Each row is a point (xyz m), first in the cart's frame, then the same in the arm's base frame.
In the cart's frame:
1: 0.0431 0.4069 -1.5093
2: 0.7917 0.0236 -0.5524
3: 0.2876 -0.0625 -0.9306
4: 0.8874 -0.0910 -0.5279
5: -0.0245 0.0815 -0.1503
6: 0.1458 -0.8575 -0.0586
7: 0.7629 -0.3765 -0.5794
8: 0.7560 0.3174 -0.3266
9: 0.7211 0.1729 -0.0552
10: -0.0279 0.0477 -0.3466
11: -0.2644 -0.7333 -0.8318
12: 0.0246 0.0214 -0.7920
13: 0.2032 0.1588 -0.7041
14: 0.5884 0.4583 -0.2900
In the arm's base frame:
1: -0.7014 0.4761 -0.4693
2: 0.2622 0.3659 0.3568
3: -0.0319 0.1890 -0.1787
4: 0.4110 0.3930 0.3551
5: -0.0879 -0.4759 0.3522
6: 0.7876 -0.6522 0.0037
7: 0.5649 0.2539 0.1171
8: 0.0690 0.2819 0.6637
9: 0.2452 0.0545 0.7777
10: -0.1176 -0.3698 0.1862
11: 0.2591 -0.4656 -0.6800
12: -0.1952 -0.0703 -0.1396
13: -0.1908 0.0485 0.0711
14: -0.1206 0.1710 0.6953

